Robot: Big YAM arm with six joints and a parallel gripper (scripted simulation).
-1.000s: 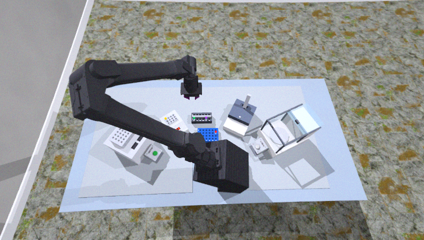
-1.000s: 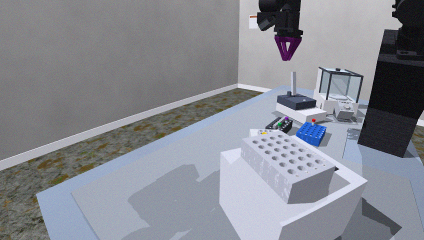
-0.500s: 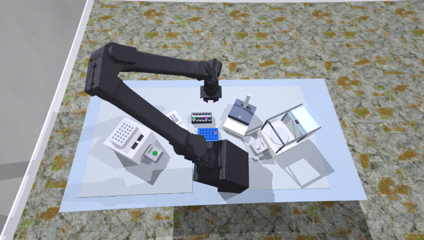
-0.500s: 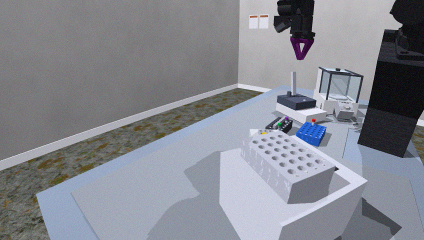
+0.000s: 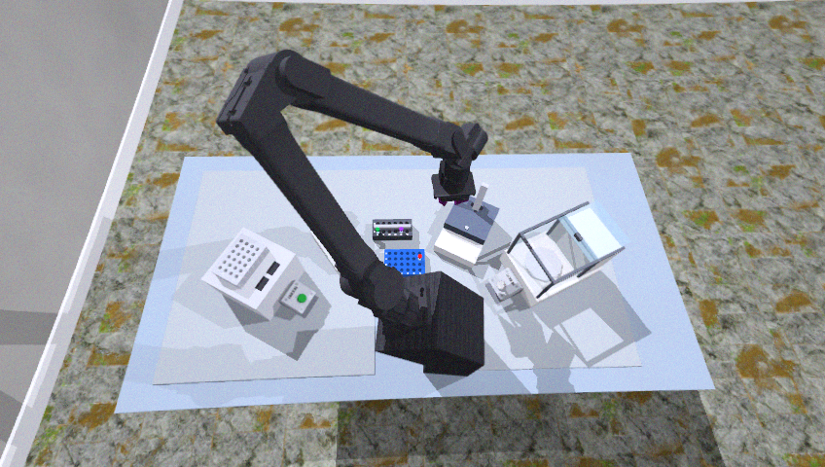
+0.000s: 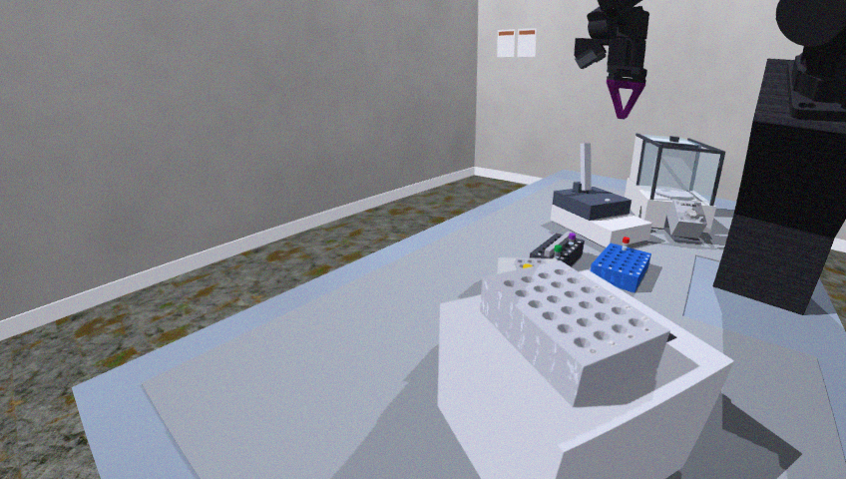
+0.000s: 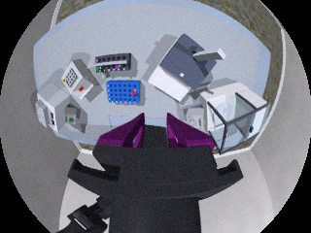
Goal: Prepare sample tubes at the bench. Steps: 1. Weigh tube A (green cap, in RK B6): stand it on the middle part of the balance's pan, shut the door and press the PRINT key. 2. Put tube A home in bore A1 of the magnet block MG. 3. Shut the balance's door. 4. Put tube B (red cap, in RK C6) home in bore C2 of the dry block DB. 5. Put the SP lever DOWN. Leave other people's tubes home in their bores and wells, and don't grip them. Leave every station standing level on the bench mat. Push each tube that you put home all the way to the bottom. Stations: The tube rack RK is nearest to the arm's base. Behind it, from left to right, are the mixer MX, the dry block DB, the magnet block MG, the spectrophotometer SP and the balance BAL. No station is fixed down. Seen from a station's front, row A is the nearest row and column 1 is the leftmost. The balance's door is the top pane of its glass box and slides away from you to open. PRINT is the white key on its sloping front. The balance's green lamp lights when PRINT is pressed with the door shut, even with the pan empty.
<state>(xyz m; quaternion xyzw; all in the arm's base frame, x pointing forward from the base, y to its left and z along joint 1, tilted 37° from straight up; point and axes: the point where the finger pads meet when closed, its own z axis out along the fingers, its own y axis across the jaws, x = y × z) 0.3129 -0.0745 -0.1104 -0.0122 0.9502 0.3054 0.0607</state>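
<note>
The balance door is 70 mm behind my hand, 390 mm to the right of it and 70 mm below it. Also, from my hand: blue rack RK (70 mm behind, 120 mm to the left, 270 mm below); magnet block (50 mm ahead, 150 mm to the left, 260 mm below); SP lever (100 mm ahead, 120 mm to the right, 140 mm below).
</note>
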